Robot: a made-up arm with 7 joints. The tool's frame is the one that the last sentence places.
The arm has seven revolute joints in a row. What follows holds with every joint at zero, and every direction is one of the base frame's.
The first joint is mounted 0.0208 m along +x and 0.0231 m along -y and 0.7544 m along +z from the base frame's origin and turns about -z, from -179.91 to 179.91 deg.
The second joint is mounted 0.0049 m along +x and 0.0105 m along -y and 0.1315 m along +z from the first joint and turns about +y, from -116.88 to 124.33 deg.
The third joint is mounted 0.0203 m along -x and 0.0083 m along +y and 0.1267 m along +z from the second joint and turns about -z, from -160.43 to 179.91 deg.
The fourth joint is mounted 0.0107 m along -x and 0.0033 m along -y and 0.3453 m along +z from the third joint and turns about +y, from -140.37 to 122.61 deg.
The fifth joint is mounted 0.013 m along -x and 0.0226 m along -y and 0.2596 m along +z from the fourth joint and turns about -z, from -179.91 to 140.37 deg.
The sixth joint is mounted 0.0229 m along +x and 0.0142 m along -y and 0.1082 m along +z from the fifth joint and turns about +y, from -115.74 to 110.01 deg.
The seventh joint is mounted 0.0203 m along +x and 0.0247 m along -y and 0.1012 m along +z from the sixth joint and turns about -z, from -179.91 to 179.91 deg.
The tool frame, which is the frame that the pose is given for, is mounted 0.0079 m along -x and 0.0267 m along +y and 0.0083 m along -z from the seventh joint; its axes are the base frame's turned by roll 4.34, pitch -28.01 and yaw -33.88 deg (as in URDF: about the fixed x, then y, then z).
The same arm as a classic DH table. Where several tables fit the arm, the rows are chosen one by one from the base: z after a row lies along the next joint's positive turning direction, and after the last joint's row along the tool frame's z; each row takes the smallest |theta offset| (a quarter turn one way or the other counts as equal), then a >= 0, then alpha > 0; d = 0 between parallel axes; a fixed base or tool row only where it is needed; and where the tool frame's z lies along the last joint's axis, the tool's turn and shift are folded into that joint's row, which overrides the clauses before.
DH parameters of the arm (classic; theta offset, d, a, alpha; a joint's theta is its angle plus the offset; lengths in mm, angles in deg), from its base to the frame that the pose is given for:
base (fixed): -48.00 0.0 31.1 180.00
joint 1: -48.00 -885.9 4.9 90.00
joint 2: 0.00 -2.2 -20.3 -90.00
joint 3: 0.00 -472.0 -10.7 90.00
joint 4: 0.00 -25.9 -13.0 -90.00
joint 5: 0.00 -367.8 22.9 90.00
joint 6: 0.00 -38.9 20.3 -90.00
joint 7: -65.30 -58.9 21.0 151.68
tool (fixed): -98.10 38.7 0.0 0.00
Joint limits (deg, base to tool): -179.91..179.91 -116.88..124.33 -160.43..179.91 -140.37..122.61 -179.91..140.37 -115.74..110.01 -179.91..179.91

